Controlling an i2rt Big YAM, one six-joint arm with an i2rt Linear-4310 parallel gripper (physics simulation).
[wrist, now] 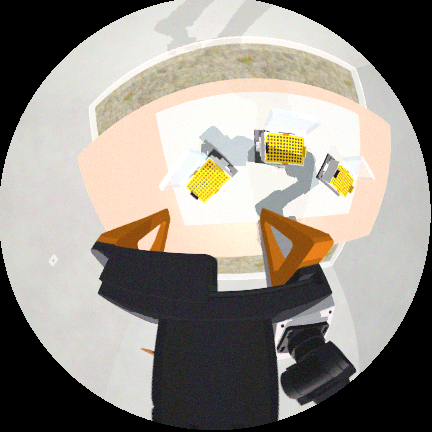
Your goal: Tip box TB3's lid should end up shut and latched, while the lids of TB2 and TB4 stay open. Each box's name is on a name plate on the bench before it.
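Frame: origin at the arm's base, x down, y back, z left, level; centimetres.
Seen in the pictures: gripper, fingertip midpoint: (214, 213); arm's base, origin of the base link: (302, 336).
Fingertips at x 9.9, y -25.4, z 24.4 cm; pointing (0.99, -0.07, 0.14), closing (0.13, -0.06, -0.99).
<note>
Offsets run from my fingertips to a thing's top centre. "pt": to the spot under its first point. Level surfaces: height alone.
Three tip boxes with yellow racks and clear lids stand on the bench. The left box {dz +5.4, dx +22.9, dy +5.2 cm} (208, 180), TB3, is turned at an angle, and its clear lid {pt dz +11.0, dx +19.9, dy +0.4 cm} (181, 167) stands open to its upper left. The middle box {dz -15.3, dx +22.9, dy -7.5 cm} (285, 149), TB4, has its lid {pt dz -14.6, dx +20.5, dy -14.6 cm} (292, 121) open on the far side. The right box {dz -40.8, dx +22.9, dy -4.0 cm} (343, 180), TB2, is smaller in view, with its lid (367, 169) open to the right. The name plates are too faint to read. My gripper (214, 213) is open and empty, high above the bench, with its orange fingers wide apart on the near side of the boxes.
A white sheet {dx +30.4 cm} (225, 200) lies under the boxes on the peach-coloured bench top {dx +30.7 cm} (120, 165). The arm's grey shadow falls between and around the boxes. A speckled surface with a white border (240, 60) shows beyond the bench. A black cylindrical device (320, 372) is at lower right.
</note>
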